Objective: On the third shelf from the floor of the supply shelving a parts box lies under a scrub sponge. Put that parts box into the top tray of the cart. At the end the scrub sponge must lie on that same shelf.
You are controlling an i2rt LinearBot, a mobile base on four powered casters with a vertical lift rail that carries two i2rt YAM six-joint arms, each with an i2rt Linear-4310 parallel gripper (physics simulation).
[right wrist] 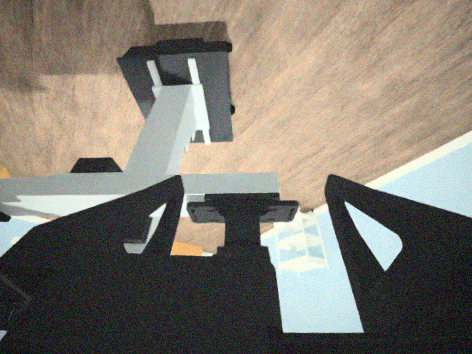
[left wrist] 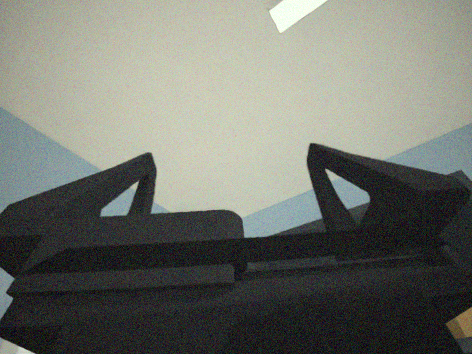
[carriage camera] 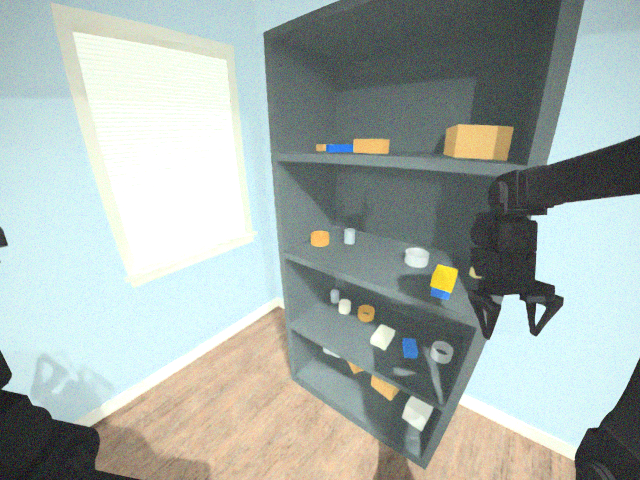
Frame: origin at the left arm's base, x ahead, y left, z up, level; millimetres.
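Seen in the pictures: left gripper, fingertip midpoint: (left wrist: 231, 156); right gripper, fingertip midpoint: (right wrist: 253, 183) (carriage camera: 510, 337); right arm's base, origin of the base link: (right wrist: 242, 210).
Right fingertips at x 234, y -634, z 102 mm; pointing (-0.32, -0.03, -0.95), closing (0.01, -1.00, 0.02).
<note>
Offsets run from my right fingertips to a thing's middle. Level surfaces: height alone.
The blue parts box {dx +408, dy -74, dz -165 mm} (carriage camera: 440, 293) lies near the front edge of the third shelf {dz -185 mm} (carriage camera: 356, 263) of the dark grey supply shelving (carriage camera: 555, 77) in the carriage view. The yellow scrub sponge {dx +398, dy -73, dz -123 mm} (carriage camera: 444, 277) lies on top of it. My right gripper (carriage camera: 510, 334) (right wrist: 253, 183) is open and empty, pointing down in front of the shelving's right side, to the right of the box and apart from it. My left gripper (left wrist: 231, 156) is open and empty, with the ceiling beyond its fingers. The cart cannot be made out with certainty in these views.
A white bowl-like ring {dx +632, dy -56, dz -161 mm} (carriage camera: 416, 257), a grey cylinder {dx +849, dy +228, dz -150 mm} (carriage camera: 349, 236) and an orange round piece {dx +839, dy +381, dz -160 mm} (carriage camera: 320, 238) share that shelf. A large orange box {dx +584, dy -185, dz +322 mm} (carriage camera: 478, 142) stands above. A pale multi-tier rack (right wrist: 301, 241) stands far off in the right wrist view, near the wall.
</note>
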